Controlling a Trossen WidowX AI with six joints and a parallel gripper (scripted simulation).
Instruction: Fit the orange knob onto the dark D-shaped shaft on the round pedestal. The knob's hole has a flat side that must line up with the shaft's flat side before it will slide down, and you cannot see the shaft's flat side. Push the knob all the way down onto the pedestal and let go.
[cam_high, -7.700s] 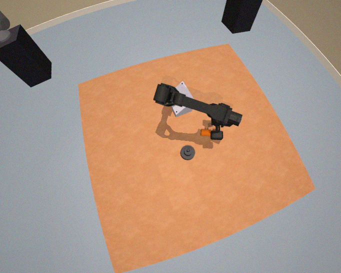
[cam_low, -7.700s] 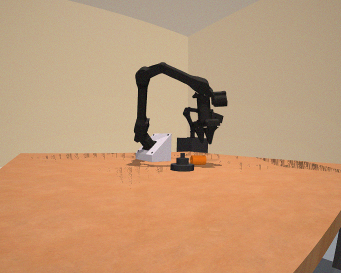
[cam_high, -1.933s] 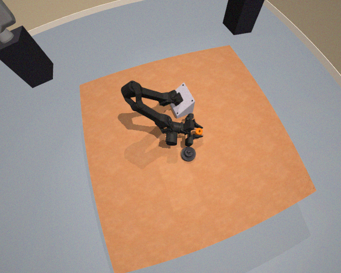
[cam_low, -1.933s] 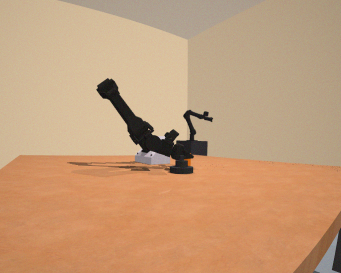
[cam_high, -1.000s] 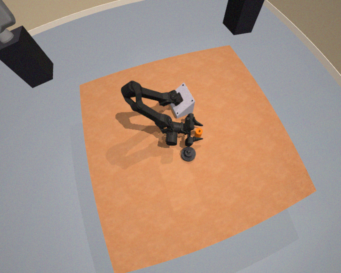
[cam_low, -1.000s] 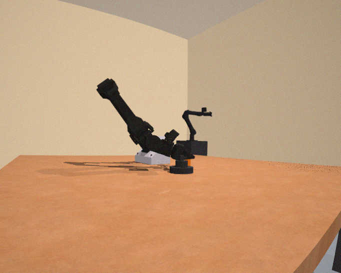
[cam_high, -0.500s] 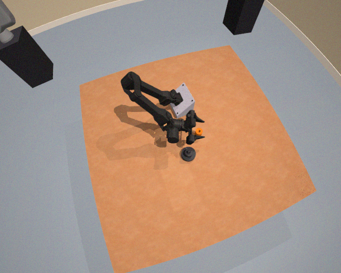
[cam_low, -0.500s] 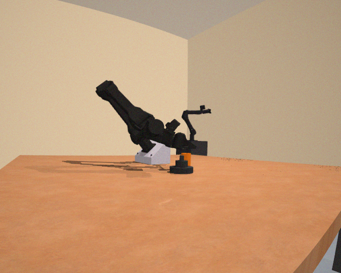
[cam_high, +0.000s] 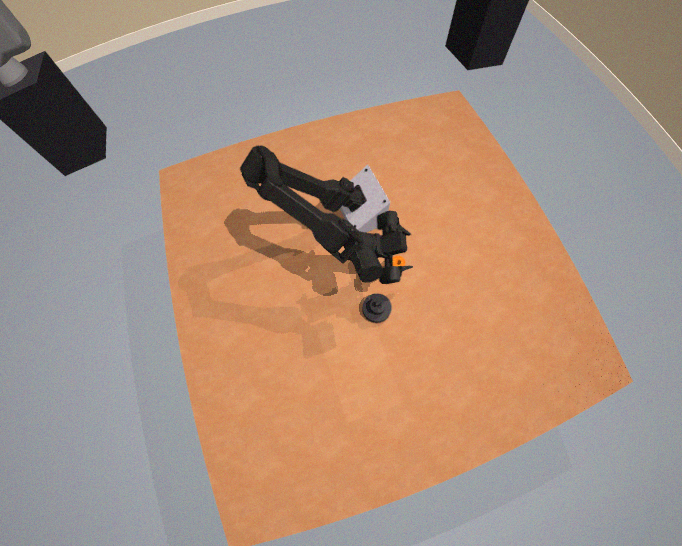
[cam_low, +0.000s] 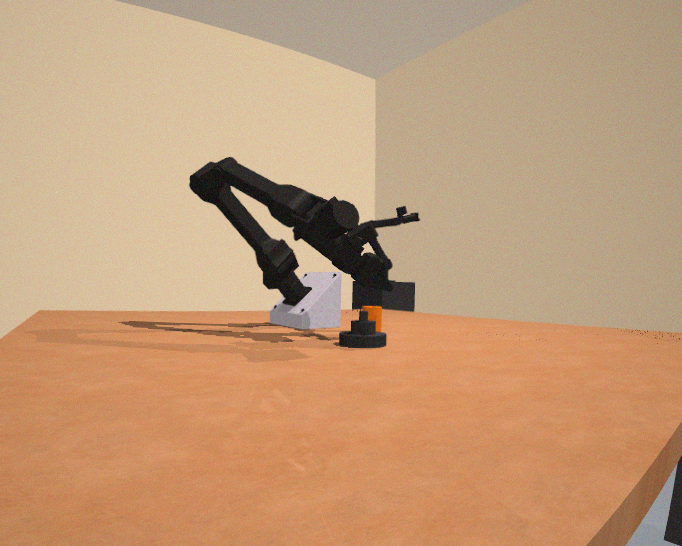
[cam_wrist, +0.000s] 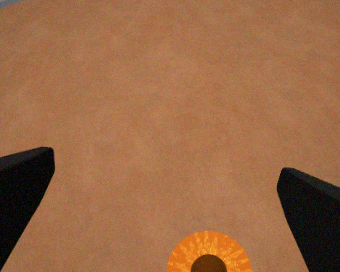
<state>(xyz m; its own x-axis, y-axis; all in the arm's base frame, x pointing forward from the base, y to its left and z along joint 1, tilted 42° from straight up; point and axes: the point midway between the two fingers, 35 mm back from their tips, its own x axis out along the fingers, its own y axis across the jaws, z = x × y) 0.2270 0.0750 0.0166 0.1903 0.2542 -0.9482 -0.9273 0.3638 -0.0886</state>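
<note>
The orange knob lies 8 cm below my gripper tip and 3 cm to the right of it. Also, from my gripper tip: dark round pedestal: 13 cm to the right, 9 cm ahead, 8 cm below.
</note>
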